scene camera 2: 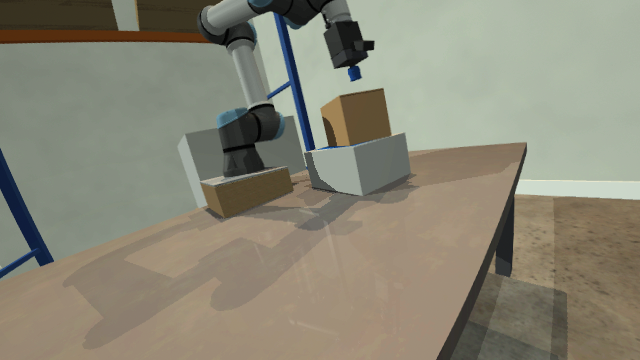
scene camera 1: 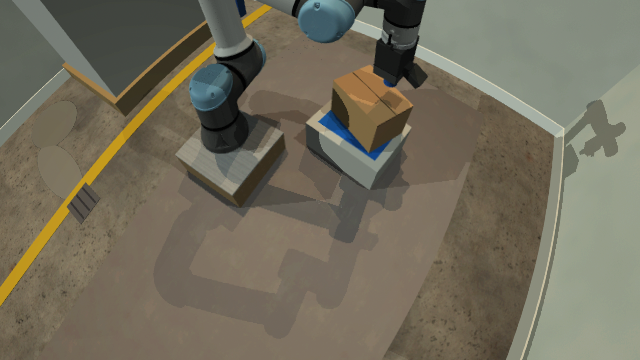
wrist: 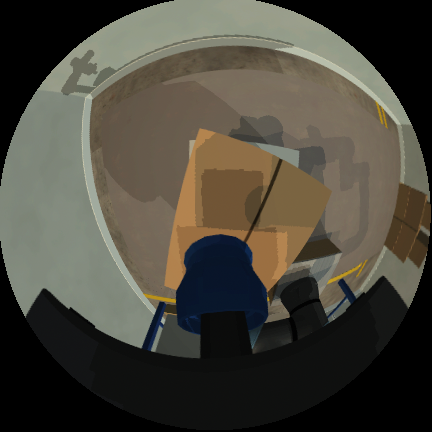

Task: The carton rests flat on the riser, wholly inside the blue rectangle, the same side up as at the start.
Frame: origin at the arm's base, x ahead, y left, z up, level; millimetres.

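Seen in the pictures: end effector, tool point: [scene camera 2: 356, 79] [wrist: 217, 263]; arm's base, origin of the base link: [scene camera 2: 244, 172] [scene camera 1: 225, 133] [wrist: 298, 290].
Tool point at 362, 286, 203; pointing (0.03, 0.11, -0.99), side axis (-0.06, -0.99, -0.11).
Observation:
Pixels of each thing's top centre, then the offset from my tool point to it, as dx, dy, dz. "pt": a spot on its surface instead. Level surfaces: height alone.
- brown carton, middle of its top: [wrist: 238, 252] [scene camera 1: 373, 92] [scene camera 2: 348, 98] -31, -17, -48
- pale grey riser, middle of its top: [wrist: 242, 211] [scene camera 1: 360, 124] [scene camera 2: 350, 143] -39, -38, -178
- blue rectangle, surface spot: [scene camera 1: 334, 125] pt -97, -89, -178
- table, its level: dz -298
The brown carton [scene camera 1: 359, 111] [scene camera 2: 369, 118] [wrist: 227, 200] stands upright on the pale grey riser [scene camera 1: 345, 156] [scene camera 2: 334, 167] [wrist: 286, 154], its seamed face up and its base looking flat. It is turned relative to the riser's edges. The blue rectangle [scene camera 1: 334, 125] shows along the carton's left side and around its near corner in scene camera 1; its far side is hidden, so I cannot tell whether the carton is wholly inside. My blue suction cup [scene camera 1: 389, 83] [scene camera 2: 354, 74] [wrist: 221, 275] is open, holding nothing, a little above the carton's top with a visible gap in scene camera 2.
The arm's base stands on a wooden block [scene camera 1: 260, 167] [scene camera 2: 252, 194] to the left of the riser. A grey cabinet [scene camera 2: 192, 157] and blue rack posts [scene camera 2: 295, 85] stand behind. The table [scene camera 2: 300, 280] has its right edge beyond the riser.

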